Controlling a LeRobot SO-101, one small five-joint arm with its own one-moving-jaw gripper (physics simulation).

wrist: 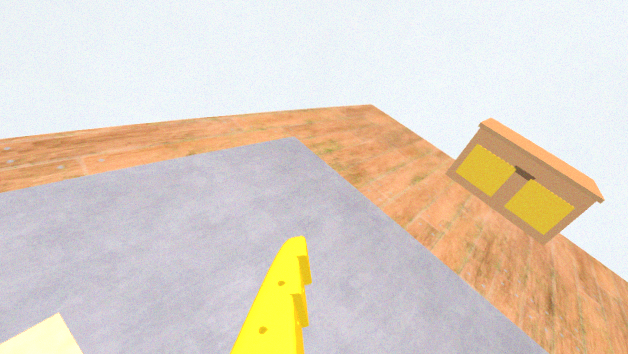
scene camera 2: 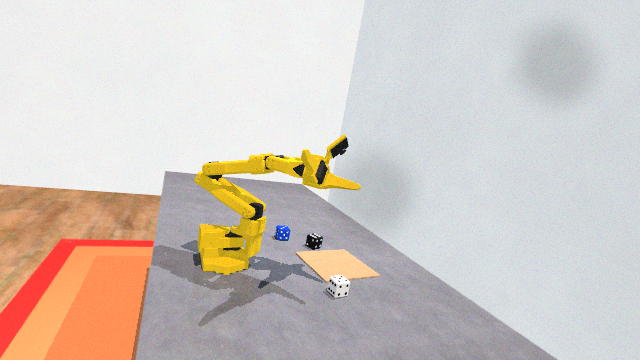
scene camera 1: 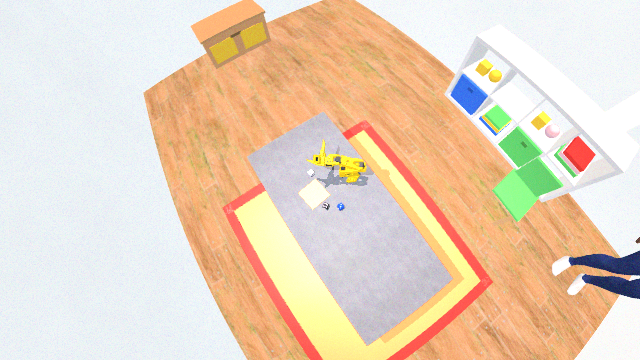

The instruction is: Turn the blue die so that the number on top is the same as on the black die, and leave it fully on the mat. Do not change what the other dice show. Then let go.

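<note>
The blue die rests on the grey table, off the mat, beyond the black die. The black die stands between it and the tan square mat, close to the mat's edge. The top numbers of both are too small to read surely. The white die stands off the mat's opposite side. My gripper is fully open and empty, high above the table and away from the dice. In the wrist view one notched jaw shows.
The arm's base stands on the grey table near its long edge. A wooden cabinet and a white shelf unit stand on the floor away from the table.
</note>
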